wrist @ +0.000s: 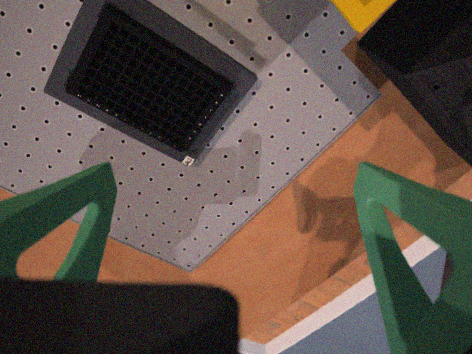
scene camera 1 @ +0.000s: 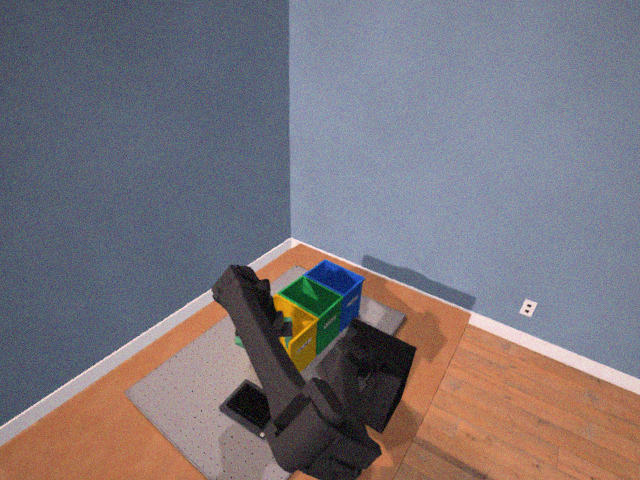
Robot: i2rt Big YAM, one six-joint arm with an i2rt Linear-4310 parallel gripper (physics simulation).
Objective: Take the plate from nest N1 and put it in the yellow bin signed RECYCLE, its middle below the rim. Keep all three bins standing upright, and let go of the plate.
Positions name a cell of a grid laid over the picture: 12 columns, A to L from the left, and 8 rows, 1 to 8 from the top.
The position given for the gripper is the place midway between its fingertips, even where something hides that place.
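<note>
The gripper (wrist: F4) is visible. A black plate (scene camera 1: E7) (wrist: D2) and a yellow bin (scene camera 1: F6) are present. A green bin (scene camera 1: G6) is visible; in the wrist view it is out of frame. A blue bin (scene camera 1: G5) is visible; it is likewise out of frame in the wrist view.
</note>
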